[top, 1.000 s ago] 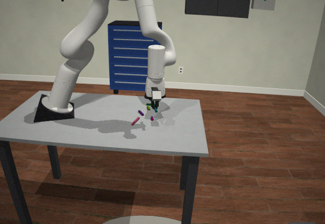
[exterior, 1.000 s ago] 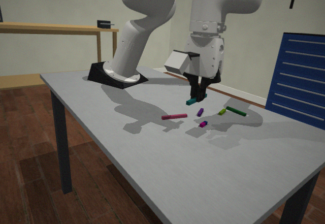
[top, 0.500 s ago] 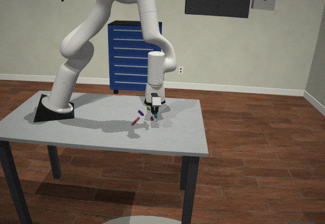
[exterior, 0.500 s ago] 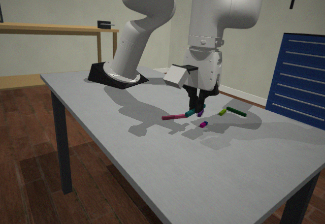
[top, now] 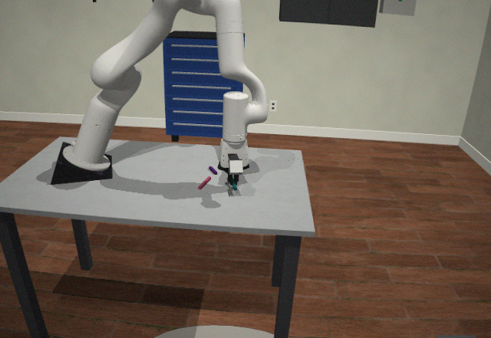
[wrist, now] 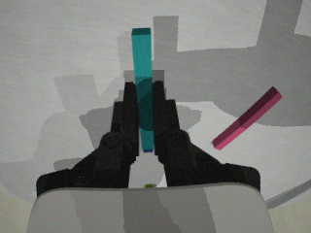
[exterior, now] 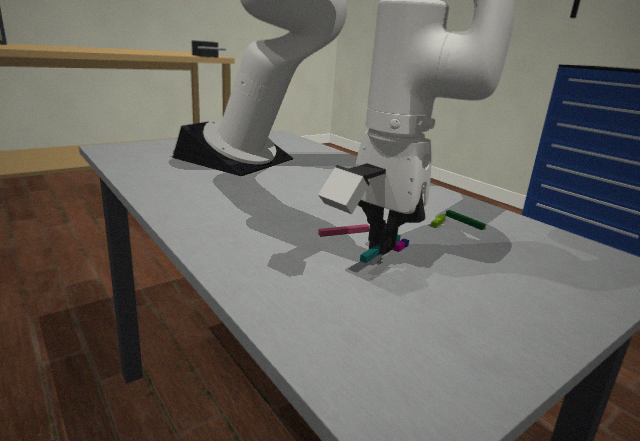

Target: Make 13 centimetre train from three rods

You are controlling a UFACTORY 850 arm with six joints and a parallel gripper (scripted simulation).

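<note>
Right now the magenta rod is 50 mm to the left of my hand, 40 mm below it and 30 mm behind it. From my hand the other things lie so: pink rod (110 mm behind, 40 mm below); then blue rod (70 mm to the left, 40 mm below, 40 mm behind); then turquoise rod (20 mm below).
</note>
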